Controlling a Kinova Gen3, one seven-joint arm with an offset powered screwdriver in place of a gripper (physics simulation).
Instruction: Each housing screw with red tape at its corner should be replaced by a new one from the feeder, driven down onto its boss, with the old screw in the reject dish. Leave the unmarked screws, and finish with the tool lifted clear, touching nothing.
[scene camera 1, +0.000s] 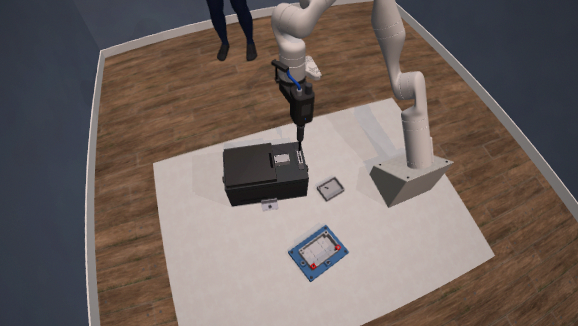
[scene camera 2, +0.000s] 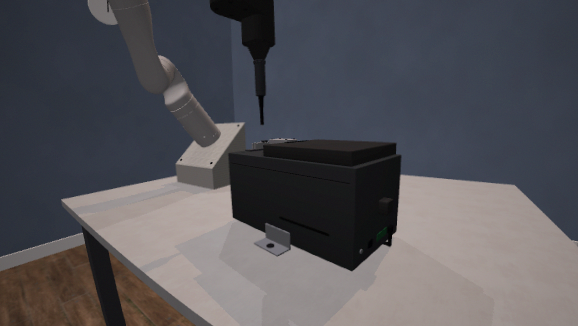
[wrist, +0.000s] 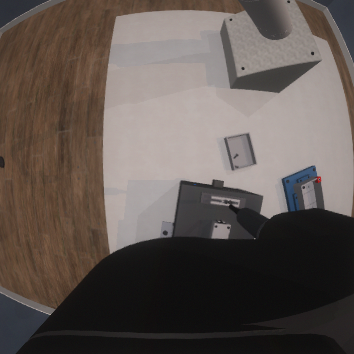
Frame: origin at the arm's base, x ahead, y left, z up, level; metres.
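Where they show: hand, its tool point: (scene camera 1: 299, 150) (scene camera 2: 262, 125) (wrist: 230, 206); arm's base, origin of its link: (scene camera 1: 419, 164) (scene camera 2: 210, 138) (wrist: 274, 25).
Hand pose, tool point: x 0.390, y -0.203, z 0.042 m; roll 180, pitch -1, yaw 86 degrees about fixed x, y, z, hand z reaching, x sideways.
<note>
Each offset is from my tool point to the centre of the thing. "spot": to the spot under its first point. Level surfaces: height alone.
My screwdriver @(dx +0.000, dy +0.000, dz +0.032 m) (scene camera 1: 300, 148) (scene camera 2: 262, 123) (wrist: 231, 206) points down, its bit tip a little above the black screw feeder @(dx +0.120, dy -0.030, dz -0.113 m) (scene camera 1: 265, 189) (scene camera 2: 300, 200) (wrist: 190, 210), over the light pickup strip. No screw shows on the bit. The grey reject dish @(dx -0.095, dy +0.094, dz -0.188 m) (scene camera 1: 334, 191) (wrist: 245, 146) holds two small dark screws, seen in the wrist view. The pale housing @(dx +0.059, dy +0.298, dz -0.162 m) (scene camera 1: 320, 249) (wrist: 309, 197) sits in a blue fixture @(dx +0.060, dy +0.298, dz -0.184 m) (scene camera 1: 322, 269) (wrist: 287, 187). Red tape marks two of its corners, one piece @(spot: dx +0.001, dy +0.320, dz -0.142 m) (scene camera 1: 338, 247) (wrist: 318, 179) at the right and another @(dx +0.104, dy +0.341, dz -0.145 m) (scene camera 1: 313, 266) at the front. Whether screws sit at those corners is too small to tell.
The arm's grey wedge base (scene camera 1: 410, 182) (scene camera 2: 196, 175) (wrist: 255, 77) stands on the pale table @(dz -0.200 m) (scene camera 1: 225, 260) (scene camera 2: 450, 215) (wrist: 150, 135). A small metal bracket (scene camera 1: 270, 205) (scene camera 2: 278, 238) (wrist: 167, 230) is at the feeder's side. A person's legs (scene camera 1: 242, 20) show beyond the table.
</note>
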